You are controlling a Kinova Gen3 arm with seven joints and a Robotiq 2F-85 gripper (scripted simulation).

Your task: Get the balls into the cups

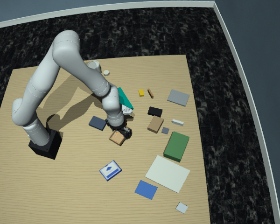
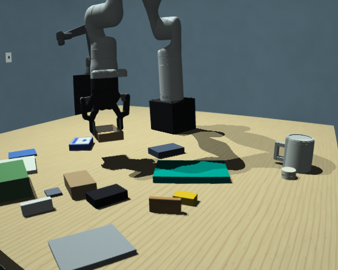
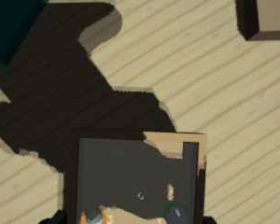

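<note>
Now: the covered wooden puzzle 2 cm below my hand. Round my hand: tan block 19 cm ahead, 7 cm to the left, 8 cm below; teal slab 1 cm behind, 25 cm to the left, 8 cm below; dark blue block 13 cm behind, 12 cm to the left, 8 cm below.
</note>
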